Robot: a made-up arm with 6 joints. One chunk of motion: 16 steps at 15 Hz.
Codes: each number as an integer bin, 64 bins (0 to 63) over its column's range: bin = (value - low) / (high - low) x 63, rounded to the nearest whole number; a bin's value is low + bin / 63 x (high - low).
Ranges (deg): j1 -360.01..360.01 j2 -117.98..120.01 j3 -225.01..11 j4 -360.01..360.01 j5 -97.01..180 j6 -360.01..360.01
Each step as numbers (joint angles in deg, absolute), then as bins.
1 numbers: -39.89 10.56 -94.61 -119.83 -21.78 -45.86
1 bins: 28 34 35 21 17 27
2 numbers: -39.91 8.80 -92.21 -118.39 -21.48 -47.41
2 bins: 28 34 35 21 17 27
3 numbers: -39.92 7.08 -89.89 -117.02 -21.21 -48.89
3 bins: 28 33 36 21 17 27
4 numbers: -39.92 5.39 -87.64 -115.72 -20.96 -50.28
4 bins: 28 33 37 21 17 27
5 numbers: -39.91 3.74 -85.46 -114.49 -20.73 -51.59
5 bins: 28 32 37 21 17 27
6 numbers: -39.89 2.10 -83.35 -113.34 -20.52 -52.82
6 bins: 28 32 38 22 17 27
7 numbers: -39.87 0.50 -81.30 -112.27 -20.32 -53.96
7 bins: 28 31 38 22 17 27
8 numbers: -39.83 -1.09 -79.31 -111.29 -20.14 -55.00
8 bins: 28 31 39 22 17 27
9 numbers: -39.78 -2.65 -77.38 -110.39 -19.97 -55.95
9 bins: 28 31 39 22 18 27
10 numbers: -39.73 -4.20 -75.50 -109.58 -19.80 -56.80
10 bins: 28 30 40 22 18 27
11 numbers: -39.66 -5.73 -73.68 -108.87 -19.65 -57.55
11 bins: 28 30 40 22 18 26
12 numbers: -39.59 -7.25 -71.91 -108.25 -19.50 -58.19
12 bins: 28 29 41 22 18 26
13 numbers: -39.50 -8.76 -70.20 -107.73 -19.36 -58.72
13 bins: 28 29 41 22 18 26
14 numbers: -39.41 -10.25 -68.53 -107.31 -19.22 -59.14
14 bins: 28 29 42 22 18 26
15 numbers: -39.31 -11.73 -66.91 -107.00 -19.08 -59.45
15 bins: 28 28 42 22 18 26
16 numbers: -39.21 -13.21 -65.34 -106.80 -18.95 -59.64
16 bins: 28 28 43 22 18 26
